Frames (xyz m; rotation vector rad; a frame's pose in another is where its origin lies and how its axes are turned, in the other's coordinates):
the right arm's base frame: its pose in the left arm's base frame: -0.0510 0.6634 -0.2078 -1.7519 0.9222 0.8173
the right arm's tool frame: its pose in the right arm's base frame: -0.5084 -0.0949 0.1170 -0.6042 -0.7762 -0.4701
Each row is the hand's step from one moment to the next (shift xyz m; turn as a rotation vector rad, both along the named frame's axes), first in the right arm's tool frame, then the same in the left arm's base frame.
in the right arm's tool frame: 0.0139 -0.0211 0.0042 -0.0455 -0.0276 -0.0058
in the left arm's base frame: 0.0078 0.0238 0.0053 -0.0031 -0.0137 0.0517
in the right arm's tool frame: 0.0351 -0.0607 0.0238 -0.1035 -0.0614 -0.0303
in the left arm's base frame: 0.0103 0.0710 0.0182 0.0076 -0.0400 0.1172
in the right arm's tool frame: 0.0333 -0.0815 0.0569 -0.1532 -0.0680 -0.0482
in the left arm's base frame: -0.0131 0.0986 0.0331 0.0073 -0.0751 0.1572
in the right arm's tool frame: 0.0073 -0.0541 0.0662 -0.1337 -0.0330 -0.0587
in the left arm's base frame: -0.0391 0.0697 0.0311 0.0130 -0.0900 0.1190
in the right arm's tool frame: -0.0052 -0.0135 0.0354 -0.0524 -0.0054 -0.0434
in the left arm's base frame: -0.0289 0.0220 0.0119 0.0207 -0.0496 0.0420
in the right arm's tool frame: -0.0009 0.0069 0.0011 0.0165 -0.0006 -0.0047
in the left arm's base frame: -0.0034 -0.0044 -0.0044 0.0103 0.0084 -0.0109
